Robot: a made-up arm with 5 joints.
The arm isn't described. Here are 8 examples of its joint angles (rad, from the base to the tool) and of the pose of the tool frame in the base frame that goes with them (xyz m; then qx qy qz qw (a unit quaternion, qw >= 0)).
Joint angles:
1: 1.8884 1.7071 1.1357 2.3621 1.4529
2: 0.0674 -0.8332 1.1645 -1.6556 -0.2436
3: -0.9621 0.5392 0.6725 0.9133 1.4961
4: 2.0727 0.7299 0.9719 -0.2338 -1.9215
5: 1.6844 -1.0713 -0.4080 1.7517 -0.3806
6: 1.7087 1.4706 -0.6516 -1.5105 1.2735
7: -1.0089 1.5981 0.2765 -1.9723 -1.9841
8: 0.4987 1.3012 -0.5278 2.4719 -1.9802
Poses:
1: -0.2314 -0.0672 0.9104 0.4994 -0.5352 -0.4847 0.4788
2: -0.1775 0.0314 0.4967 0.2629 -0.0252 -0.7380 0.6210
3: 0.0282 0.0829 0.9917 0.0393 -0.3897 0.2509 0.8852
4: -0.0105 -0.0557 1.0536 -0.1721 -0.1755 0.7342 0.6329
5: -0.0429 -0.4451 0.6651 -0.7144 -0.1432 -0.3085 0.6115
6: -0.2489 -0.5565 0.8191 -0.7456 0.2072 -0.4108 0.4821
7: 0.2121 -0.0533 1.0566 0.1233 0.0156 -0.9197 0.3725
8: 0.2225 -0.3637 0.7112 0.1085 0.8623 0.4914 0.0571
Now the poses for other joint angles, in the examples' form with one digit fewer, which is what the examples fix.
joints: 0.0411 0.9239 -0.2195 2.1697 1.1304
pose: 0.337 -0.242 0.784 0.397 0.190 -0.556 0.705
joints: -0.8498 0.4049 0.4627 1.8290 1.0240
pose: 0.101 0.125 0.867 0.208 -0.081 0.191 0.956
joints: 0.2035 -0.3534 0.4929 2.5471 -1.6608
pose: 0.156 -0.026 0.595 0.409 -0.833 0.201 0.315
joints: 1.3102 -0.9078 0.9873 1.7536 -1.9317
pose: 0.092 -0.152 0.538 0.347 -0.606 0.397 0.595
